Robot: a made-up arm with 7 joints.
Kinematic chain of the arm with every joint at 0, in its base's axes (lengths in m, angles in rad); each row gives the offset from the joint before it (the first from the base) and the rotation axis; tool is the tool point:
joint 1: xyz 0 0 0.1 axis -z
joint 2: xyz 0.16 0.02 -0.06 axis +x
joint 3: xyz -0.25 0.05 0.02 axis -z
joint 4: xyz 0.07 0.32 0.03 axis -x
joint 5: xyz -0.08 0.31 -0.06 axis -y
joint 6: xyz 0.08 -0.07 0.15 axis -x
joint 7: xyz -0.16 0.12 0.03 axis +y
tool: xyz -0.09 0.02 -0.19
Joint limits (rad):
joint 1: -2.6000..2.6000
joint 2: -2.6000..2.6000
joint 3: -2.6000..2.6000
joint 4: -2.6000..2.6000
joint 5: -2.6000..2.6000
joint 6: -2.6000..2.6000
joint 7: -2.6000..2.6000
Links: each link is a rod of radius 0.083 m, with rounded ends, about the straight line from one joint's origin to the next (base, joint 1, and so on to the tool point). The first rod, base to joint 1, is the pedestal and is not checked.
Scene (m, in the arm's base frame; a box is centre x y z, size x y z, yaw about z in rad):
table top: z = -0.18
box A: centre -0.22 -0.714 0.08 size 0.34 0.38 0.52 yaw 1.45
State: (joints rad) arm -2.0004 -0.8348 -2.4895 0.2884 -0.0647 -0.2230 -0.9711
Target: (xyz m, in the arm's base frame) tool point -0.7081 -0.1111 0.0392
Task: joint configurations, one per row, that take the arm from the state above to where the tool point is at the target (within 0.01 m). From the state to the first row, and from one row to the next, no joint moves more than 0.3 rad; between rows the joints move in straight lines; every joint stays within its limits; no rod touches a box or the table.
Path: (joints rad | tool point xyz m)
1: -1.7271 -1.0903 -2.5263 0.0654 0.0567 -0.1408 -0.9240 | 0.3199 -0.4649 0.5020
2: -1.4537 -1.3459 -2.5632 -0.1576 0.1781 -0.0585 -0.8770 | -0.0039 -0.4821 0.5860
3: -1.1804 -1.6014 -2.6000 -0.3806 0.2994 0.0237 -0.8299 | -0.3125 -0.3529 0.5868
4: -1.0663 -1.5706 -2.3451 -0.5453 0.2099 -0.1962 -1.1018 | -0.5236 -0.3828 0.4373
5: -0.9522 -1.5399 -2.0901 -0.7101 0.1205 -0.4161 -1.3737 | -0.6751 -0.2904 0.2354
6: -0.8380 -1.5091 -1.8352 -0.8748 0.0310 -0.6360 -1.6456 | -0.7081 -0.1111 0.0392

